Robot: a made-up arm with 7 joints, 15 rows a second.
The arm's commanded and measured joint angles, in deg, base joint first. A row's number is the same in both.
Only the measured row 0 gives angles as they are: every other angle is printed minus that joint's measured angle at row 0.
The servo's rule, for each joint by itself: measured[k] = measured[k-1] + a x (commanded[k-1-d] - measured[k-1]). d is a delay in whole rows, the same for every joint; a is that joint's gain. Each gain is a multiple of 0.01, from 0.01 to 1. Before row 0 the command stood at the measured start. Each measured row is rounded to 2 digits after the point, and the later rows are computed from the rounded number. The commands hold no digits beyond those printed.
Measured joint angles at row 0: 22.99, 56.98, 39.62, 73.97, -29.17, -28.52, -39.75
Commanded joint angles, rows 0 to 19: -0.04, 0.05, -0.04, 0.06, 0.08, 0.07, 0.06; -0.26, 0.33, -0.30, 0.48, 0.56, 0.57, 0.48; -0.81, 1.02, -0.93, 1.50, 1.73, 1.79, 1.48; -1.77, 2.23, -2.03, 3.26, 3.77, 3.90, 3.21; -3.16, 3.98, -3.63, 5.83, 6.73, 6.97, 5.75; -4.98, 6.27, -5.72, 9.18, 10.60, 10.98, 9.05; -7.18, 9.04, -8.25, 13.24, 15.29, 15.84, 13.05; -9.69, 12.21, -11.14, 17.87, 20.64, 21.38, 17.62; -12.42, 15.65, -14.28, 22.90, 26.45, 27.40, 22.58; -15.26, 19.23, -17.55, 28.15, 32.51, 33.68, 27.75; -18.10, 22.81, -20.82, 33.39, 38.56, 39.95, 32.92; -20.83, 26.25, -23.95, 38.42, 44.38, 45.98, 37.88; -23.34, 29.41, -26.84, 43.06, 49.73, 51.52, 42.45; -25.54, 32.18, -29.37, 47.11, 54.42, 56.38, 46.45; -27.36, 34.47, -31.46, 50.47, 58.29, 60.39, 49.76; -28.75, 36.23, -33.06, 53.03, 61.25, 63.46, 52.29; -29.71, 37.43, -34.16, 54.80, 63.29, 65.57, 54.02; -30.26, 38.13, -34.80, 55.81, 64.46, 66.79, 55.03; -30.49, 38.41, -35.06, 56.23, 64.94, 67.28, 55.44; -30.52, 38.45, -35.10, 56.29, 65.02, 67.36, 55.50
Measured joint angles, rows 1 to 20: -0.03, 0.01, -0.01, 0.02, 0.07, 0.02, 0.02; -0.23, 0.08, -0.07, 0.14, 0.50, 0.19, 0.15; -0.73, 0.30, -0.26, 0.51, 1.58, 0.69, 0.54; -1.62, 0.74, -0.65, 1.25, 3.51, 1.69, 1.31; -2.94, 1.49, -1.31, 2.49, 6.34, 3.33, 2.60; -4.69, 2.59, -2.28, 4.30, 10.09, 5.70, 4.47; -6.83, 4.07, -3.59, 6.71, 14.67, 8.84, 6.96; -9.29, 5.94, -5.25, 9.72, 19.92, 12.73, 10.05; -11.98, 8.17, -7.24, 13.28, 25.67, 17.28, 13.68; -14.80, 10.71, -9.51, 17.29, 31.69, 22.36, 17.76; -17.64, 13.49, -12.00, 21.64, 37.74, 27.81, 22.16; -20.38, 16.42, -14.63, 26.17, 43.58, 33.44, 26.72; -22.93, 19.41, -17.32, 30.73, 48.99, 39.04, 31.28; -25.17, 22.35, -19.97, 35.15, 53.77, 44.42, 35.68; -27.05, 25.14, -22.50, 39.29, 57.75, 49.37, 39.76; -28.51, 27.69, -24.82, 43.00, 60.83, 53.74, 43.39; -29.54, 29.93, -26.87, 46.19, 62.99, 57.41, 46.47; -30.16, 31.82, -28.61, 48.79, 64.28, 60.32, 48.95; -30.44, 33.34, -30.03, 50.80, 64.86, 62.48, 50.83; -30.51, 34.52, -31.15, 52.28, 65.00, 63.99, 52.18
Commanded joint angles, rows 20 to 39: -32.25, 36.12, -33.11, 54.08, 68.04, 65.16, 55.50; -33.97, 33.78, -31.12, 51.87, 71.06, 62.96, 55.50; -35.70, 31.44, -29.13, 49.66, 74.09, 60.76, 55.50; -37.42, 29.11, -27.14, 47.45, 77.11, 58.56, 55.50; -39.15, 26.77, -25.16, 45.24, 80.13, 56.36, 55.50; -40.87, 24.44, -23.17, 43.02, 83.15, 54.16, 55.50; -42.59, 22.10, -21.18, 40.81, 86.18, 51.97, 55.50; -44.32, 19.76, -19.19, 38.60, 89.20, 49.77, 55.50; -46.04, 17.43, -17.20, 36.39, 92.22, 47.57, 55.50; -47.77, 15.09, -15.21, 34.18, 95.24, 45.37, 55.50; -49.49, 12.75, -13.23, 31.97, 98.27, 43.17, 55.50; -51.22, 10.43, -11.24, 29.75, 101.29, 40.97, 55.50; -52.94, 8.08, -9.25, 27.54, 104.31, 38.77, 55.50; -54.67, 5.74, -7.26, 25.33, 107.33, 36.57, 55.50; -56.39, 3.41, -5.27, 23.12, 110.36, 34.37, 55.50; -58.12, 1.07, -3.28, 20.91, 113.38, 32.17, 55.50; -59.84, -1.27, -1.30, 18.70, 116.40, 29.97, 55.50; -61.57, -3.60, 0.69, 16.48, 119.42, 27.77, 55.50; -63.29, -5.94, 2.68, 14.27, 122.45, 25.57, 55.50; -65.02, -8.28, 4.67, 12.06, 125.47, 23.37, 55.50
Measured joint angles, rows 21 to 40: -32.01, 34.89, -31.58, 52.77, 67.68, 64.35, 53.14; -33.70, 34.63, -31.48, 52.53, 70.65, 63.92, 53.82; -35.42, 33.90, -30.96, 51.76, 73.68, 62.94, 54.31; -37.14, 32.80, -30.12, 50.60, 76.70, 61.58, 54.66; -38.87, 31.41, -29.03, 49.15, 79.72, 59.96, 54.90; -40.59, 29.81, -27.74, 47.49, 82.74, 58.16, 55.07; -42.31, 28.04, -26.30, 45.69, 85.77, 56.24, 55.19; -44.04, 26.14, -24.74, 43.78, 88.79, 54.23, 55.28; -45.76, 24.14, -23.08, 41.78, 91.81, 52.17, 55.34; -47.49, 22.06, -21.35, 39.73, 94.83, 50.06, 55.39; -49.21, 19.92, -19.56, 37.63, 97.86, 47.92, 55.42; -50.94, 17.74, -17.73, 35.50, 100.88, 45.77, 55.44; -52.66, 15.52, -15.86, 33.35, 103.90, 43.60, 55.46; -54.39, 13.27, -13.97, 31.18, 106.92, 41.42, 55.47; -56.11, 11.00, -12.06, 29.00, 109.95, 39.23, 55.48; -57.84, 8.72, -10.13, 26.82, 112.97, 37.04, 55.49; -59.56, 6.42, -8.19, 24.63, 115.99, 34.85, 55.49; -61.29, 4.12, -6.24, 22.43, 119.01, 32.66, 55.49; -63.01, 1.81, -4.28, 20.23, 122.04, 30.46, 55.49; -64.74, -0.51, -2.31, 18.02, 125.06, 28.26, 55.49
